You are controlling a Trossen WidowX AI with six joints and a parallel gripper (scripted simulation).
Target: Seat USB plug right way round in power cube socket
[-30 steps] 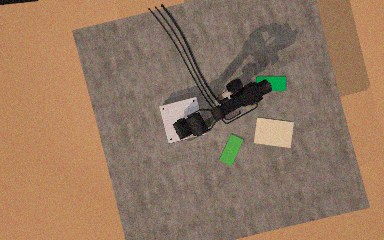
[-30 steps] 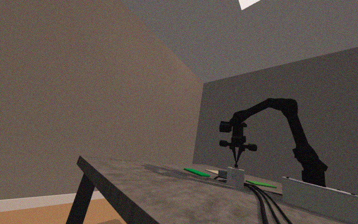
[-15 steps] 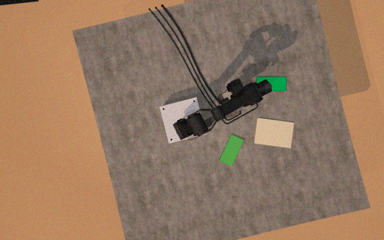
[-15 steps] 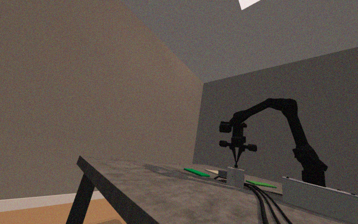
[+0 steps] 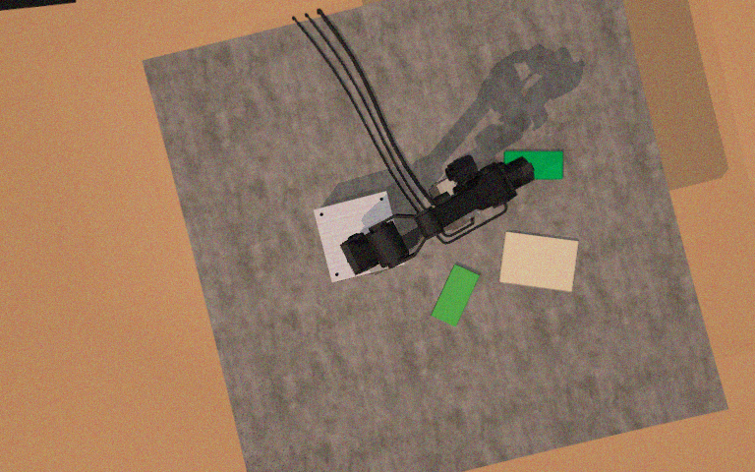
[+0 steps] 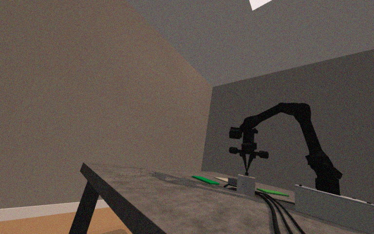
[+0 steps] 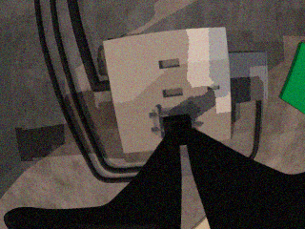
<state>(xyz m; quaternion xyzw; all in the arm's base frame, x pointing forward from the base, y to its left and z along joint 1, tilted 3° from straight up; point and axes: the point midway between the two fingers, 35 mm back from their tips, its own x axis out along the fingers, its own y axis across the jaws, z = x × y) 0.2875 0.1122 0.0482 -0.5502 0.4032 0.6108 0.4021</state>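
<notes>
Right now my gripper tip is 2 cm above the black USB plug. Also, from my gripper tip: beige card (21 cm to the right, 19 cm ahead, 10 cm below).
</notes>
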